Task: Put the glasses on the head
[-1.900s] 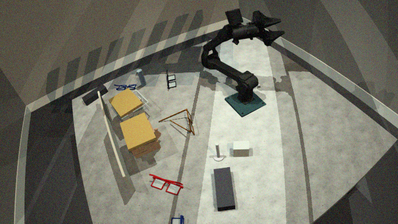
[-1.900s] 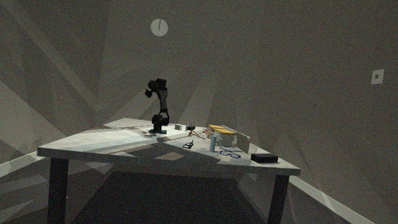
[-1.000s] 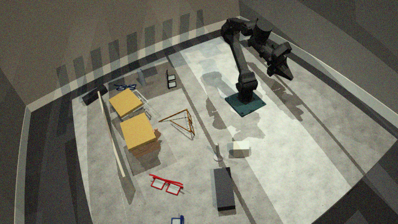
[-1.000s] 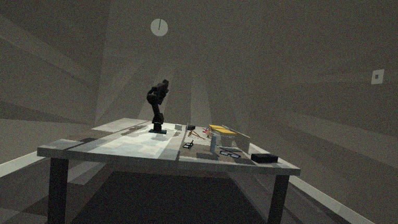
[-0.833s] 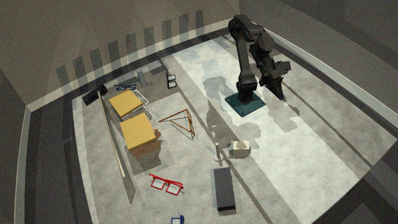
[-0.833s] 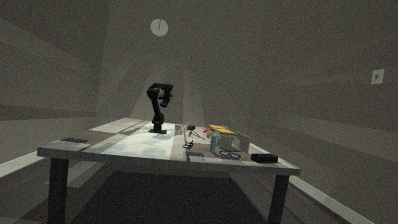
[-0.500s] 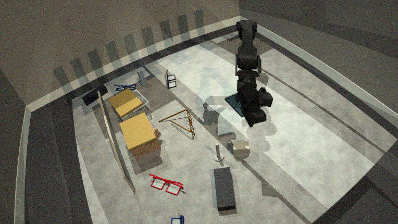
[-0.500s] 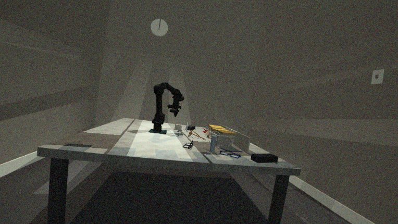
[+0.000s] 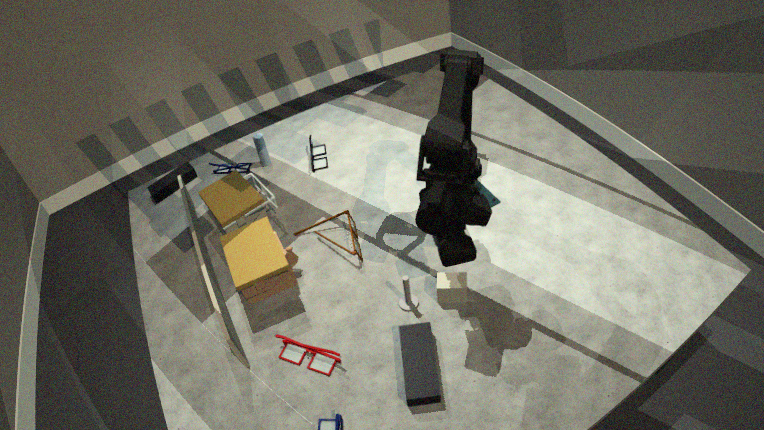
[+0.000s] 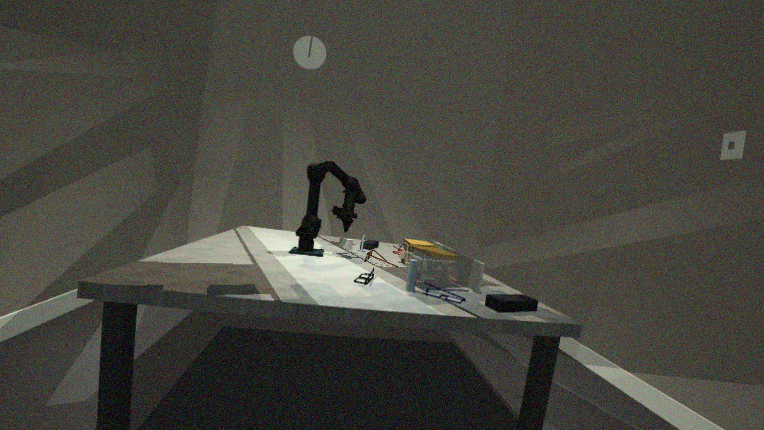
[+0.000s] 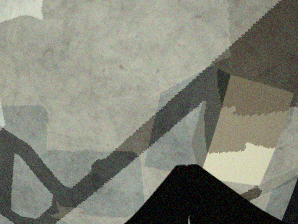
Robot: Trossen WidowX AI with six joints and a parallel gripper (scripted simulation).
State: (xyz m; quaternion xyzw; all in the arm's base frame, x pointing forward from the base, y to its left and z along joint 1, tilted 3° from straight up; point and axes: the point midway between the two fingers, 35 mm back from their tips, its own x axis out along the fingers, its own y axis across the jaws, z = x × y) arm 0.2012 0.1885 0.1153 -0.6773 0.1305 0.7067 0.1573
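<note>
The cream box lies 20 mm ahead of my gripper tip, 30 mm to the left of it and 60 mm below it. From my gripper tip the other things lie so: post 100 mm ahead, 10 mm to the right, 60 mm below; then display head 290 mm ahead, 250 mm to the right, 30 mm below; then long board 420 mm ahead, 370 mm to the right, 30 mm below.
</note>
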